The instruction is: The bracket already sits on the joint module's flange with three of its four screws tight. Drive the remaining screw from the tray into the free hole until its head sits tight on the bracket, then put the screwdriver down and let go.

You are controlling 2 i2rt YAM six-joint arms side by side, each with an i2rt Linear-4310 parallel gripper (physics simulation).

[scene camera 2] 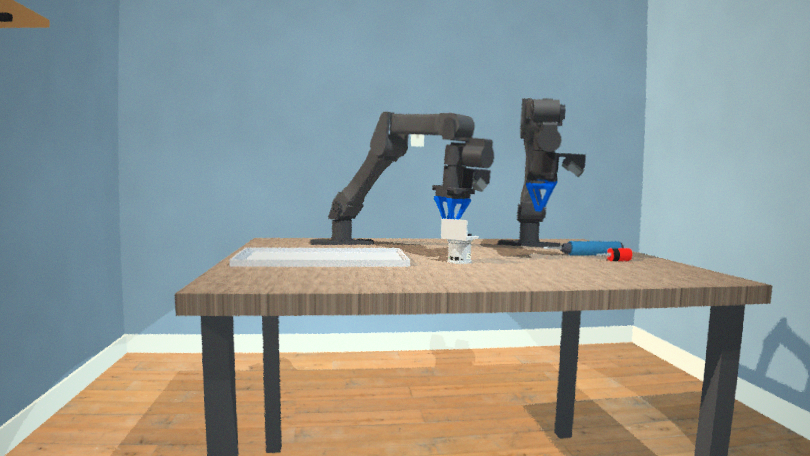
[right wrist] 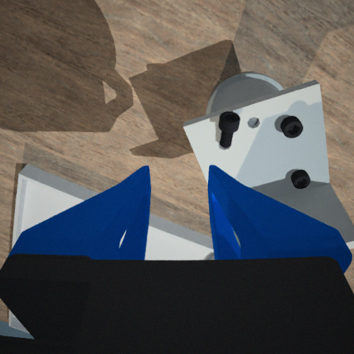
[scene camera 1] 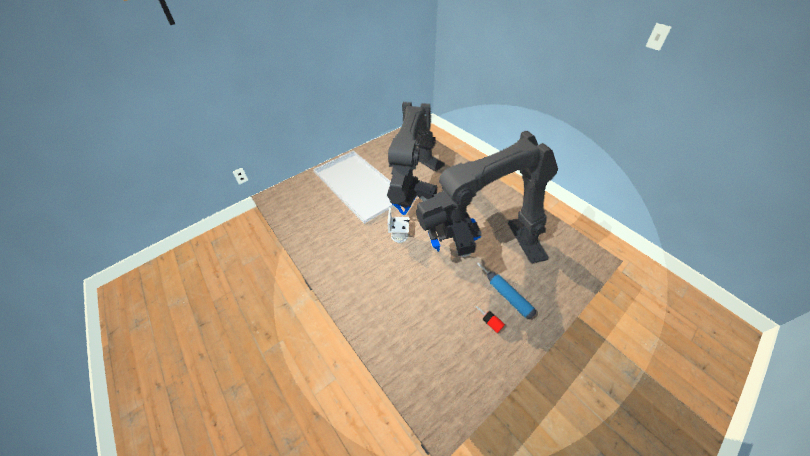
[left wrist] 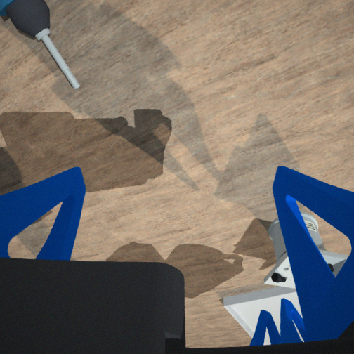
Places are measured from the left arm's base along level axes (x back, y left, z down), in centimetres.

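Pixels of known places: left gripper, fingertip midpoint: (scene camera 2: 540, 209) (scene camera 1: 453, 246); right gripper, fingertip midpoint: (scene camera 1: 405, 211); left arm's base, origin of the base link: (scene camera 2: 528, 245) (scene camera 1: 526, 240); right arm's base, origin of the base link: (scene camera 2: 341, 243) (scene camera 1: 424, 159).
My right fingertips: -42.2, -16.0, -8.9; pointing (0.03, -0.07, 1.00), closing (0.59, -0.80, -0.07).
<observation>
Ahead of a thing's pixels: the offset from my right fingertips to its middle, as dx, dy, dz.
The white bracket @[-3.1, +3.4, +0.7] (scene camera 1: 399, 224) (scene camera 2: 454, 228) (right wrist: 270, 145) sits on the joint module @[-3.1, +3.4, +5.8] (scene camera 1: 398, 238) (scene camera 2: 459, 252) (left wrist: 295, 232). In the right wrist view a loose black screw (right wrist: 228, 128) lies on its side on the bracket beside the free hole (right wrist: 253, 122). Two seated screws show; the third is hidden. My right gripper (scene camera 1: 401, 210) (scene camera 2: 452, 218) (right wrist: 178, 176) is close to the bracket, fingers slightly apart and empty. My left gripper (scene camera 2: 540, 209) (left wrist: 178, 177) is wide open and empty above the table. The blue-handled screwdriver @[+24.7, +33.5, +6.9] (scene camera 1: 512, 296) (scene camera 2: 595, 248) (left wrist: 60, 61) lies on the table.
A small red-and-black driver @[+16.3, +41.5, +7.2] (scene camera 1: 494, 321) (scene camera 2: 619, 254) lies beside the blue one. The white tray @[-15.0, -29.3, +8.1] (scene camera 1: 351, 184) (scene camera 2: 320, 262) (right wrist: 55, 182) lies left of the bracket in the scene views. My two arms stand close together near the bracket in scene camera 1.
</observation>
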